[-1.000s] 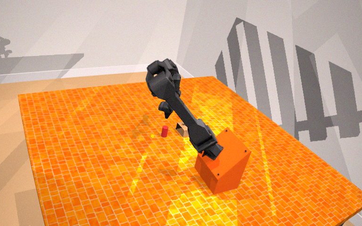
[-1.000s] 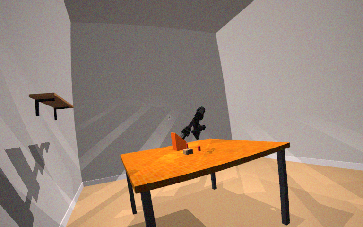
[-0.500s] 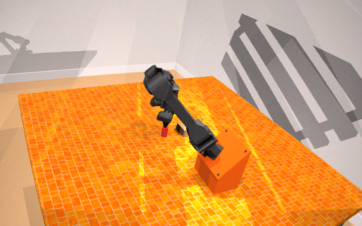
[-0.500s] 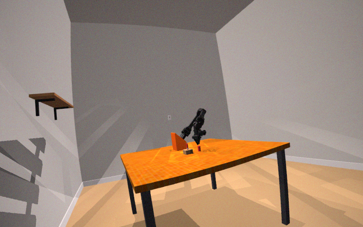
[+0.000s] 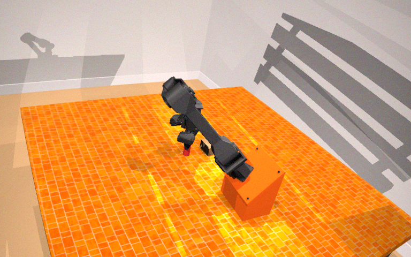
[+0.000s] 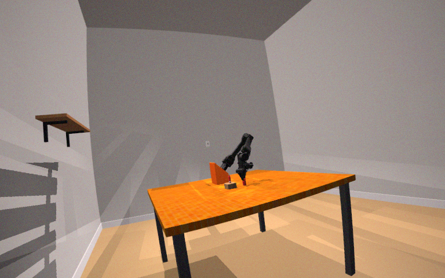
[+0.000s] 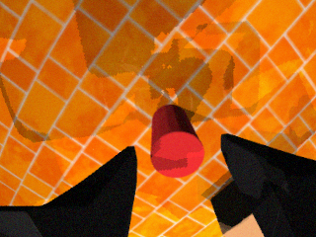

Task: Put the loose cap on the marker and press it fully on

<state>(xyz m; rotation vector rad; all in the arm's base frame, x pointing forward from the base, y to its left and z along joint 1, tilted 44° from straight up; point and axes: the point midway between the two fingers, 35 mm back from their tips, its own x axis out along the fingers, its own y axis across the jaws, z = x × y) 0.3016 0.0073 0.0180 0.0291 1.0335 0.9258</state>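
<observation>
My gripper tip is now 1 cm above the red cap. Round my gripper tip: holder block: 12 cm to the right, 2 cm below, 2 cm behind.
</observation>
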